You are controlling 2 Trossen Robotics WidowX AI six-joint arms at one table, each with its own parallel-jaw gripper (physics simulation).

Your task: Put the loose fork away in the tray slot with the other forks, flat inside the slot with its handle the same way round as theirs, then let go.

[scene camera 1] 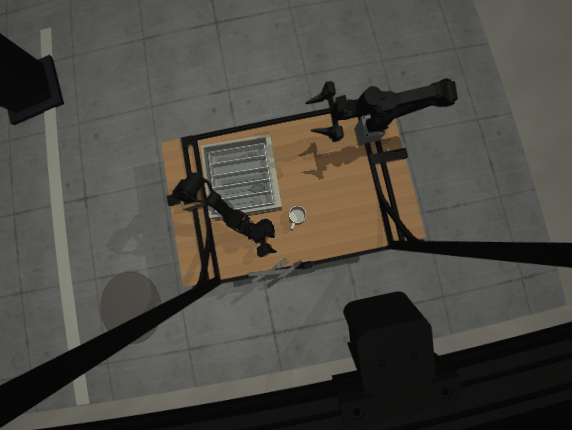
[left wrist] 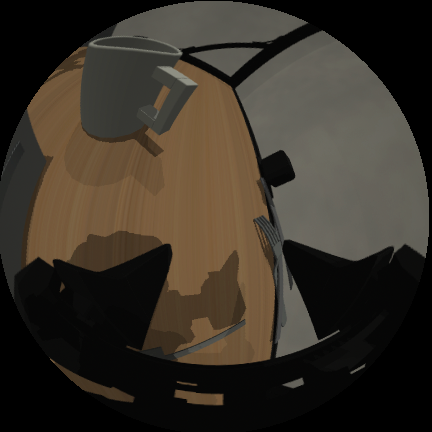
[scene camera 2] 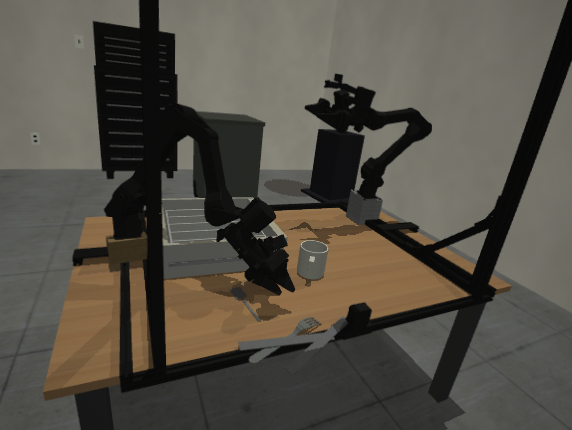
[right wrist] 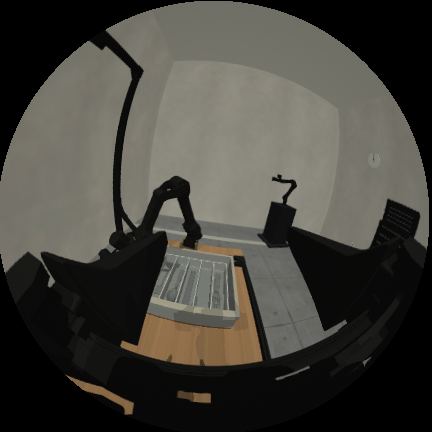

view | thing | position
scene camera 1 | my right gripper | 308, 116
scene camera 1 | grey cutlery tray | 220, 171
